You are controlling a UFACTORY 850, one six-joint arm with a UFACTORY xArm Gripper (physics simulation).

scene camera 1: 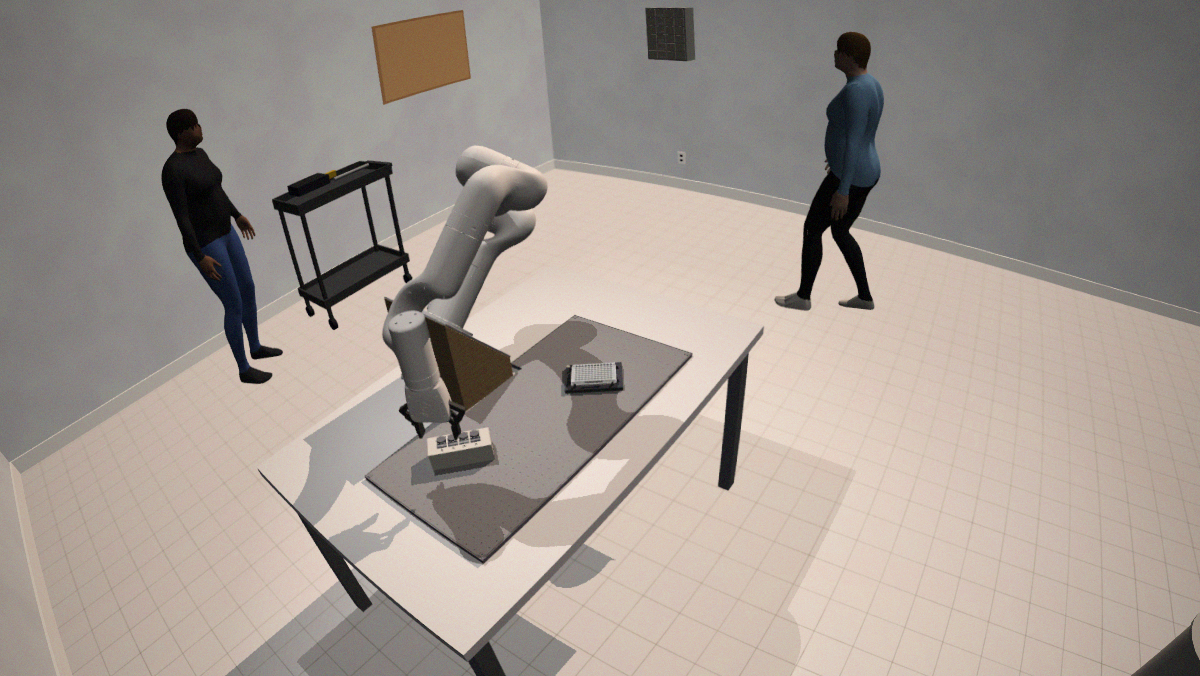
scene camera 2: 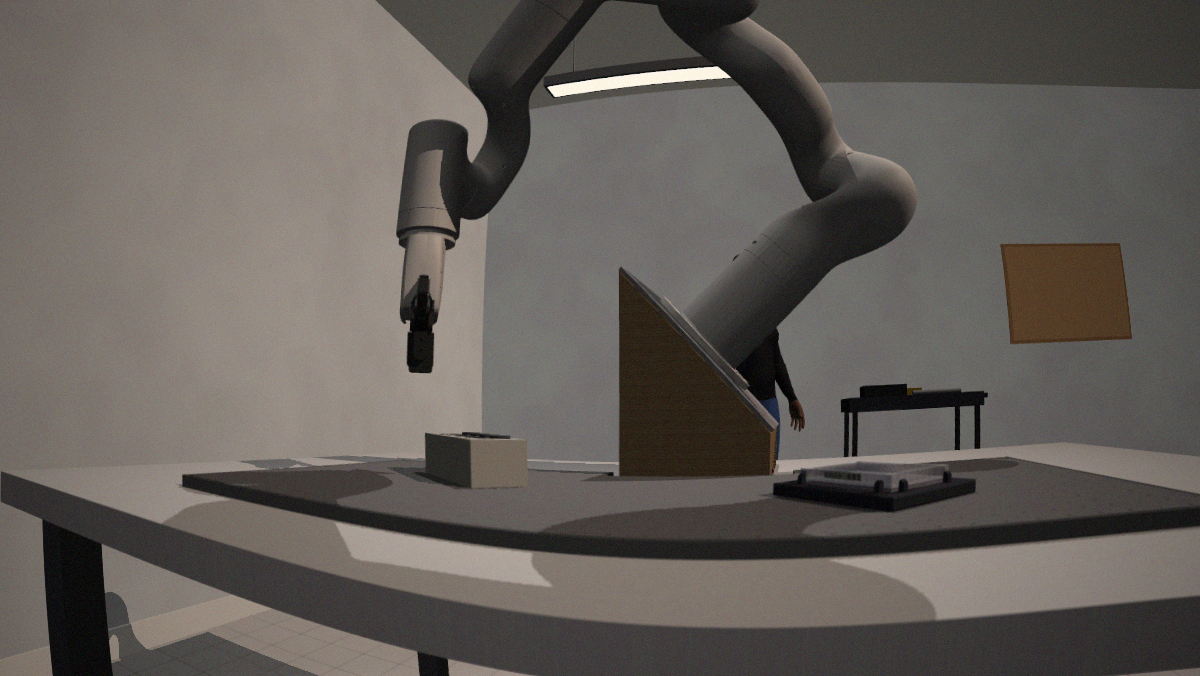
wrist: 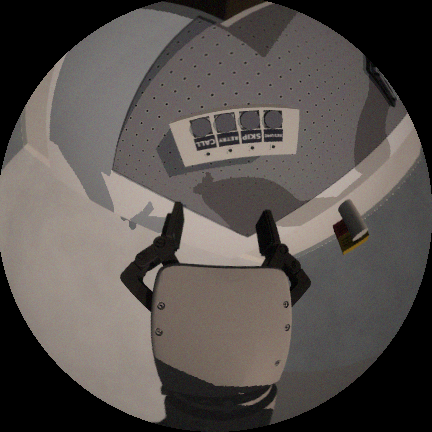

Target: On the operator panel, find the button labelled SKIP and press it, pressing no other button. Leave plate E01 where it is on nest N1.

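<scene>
The cream operator panel (scene camera 1: 460, 457) (scene camera 2: 497, 463) (wrist: 292, 145) sits on the dark perforated board. Its four round grey buttons form a row, with labels upside down in the wrist view. The SKIP button (wrist: 250, 120) is between the RETRY button (wrist: 224, 123) and a button (wrist: 273, 119) with a small, hard-to-read label; the CALL button (wrist: 201, 127) is at the left end. My gripper (scene camera 1: 437, 434) (scene camera 2: 419, 369) (wrist: 222, 213) is open and empty, pointing down, above and slightly to one side of the panel, touching nothing. Plate E01 (scene camera 1: 593, 374) (scene camera 2: 873, 476) sits on black nest N1 (scene camera 1: 572, 388) (scene camera 2: 894, 502).
The board (scene camera 1: 537, 495) (scene camera 2: 671, 537) lies on the white table (scene camera 1: 470, 608). A brown wedge-shaped mount (scene camera 1: 470, 365) (scene camera 2: 688, 411) under the arm's base stands behind the panel. Two people (scene camera 1: 197, 193) (scene camera 1: 856, 125) stand on the floor away from the table, near a black cart (scene camera 1: 281, 204) and a wall.
</scene>
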